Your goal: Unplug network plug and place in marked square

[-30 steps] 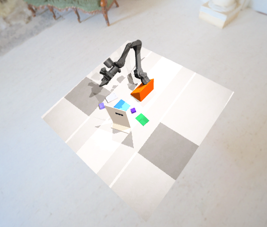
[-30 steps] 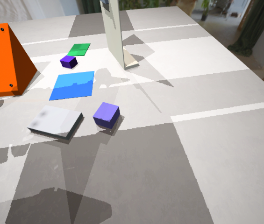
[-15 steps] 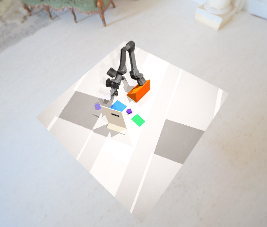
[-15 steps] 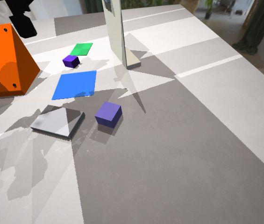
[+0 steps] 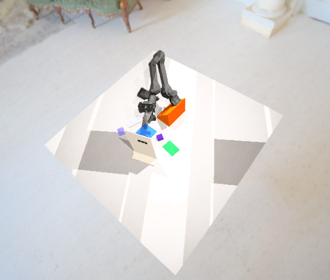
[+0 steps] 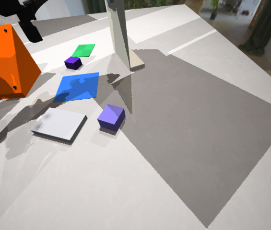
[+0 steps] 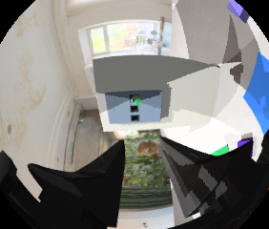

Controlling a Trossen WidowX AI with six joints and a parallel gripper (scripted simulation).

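Right now the network plug is 110 mm ahead of my gripper tip and 50 mm to the left of it. Also, from my gripper tip: upright panel: 130 mm ahead, 70 mm to the left, 90 mm below; then flat green square: 30 mm behind, 150 mm to the left, 220 mm below; then blue square: 80 mm to the right, 220 mm below.
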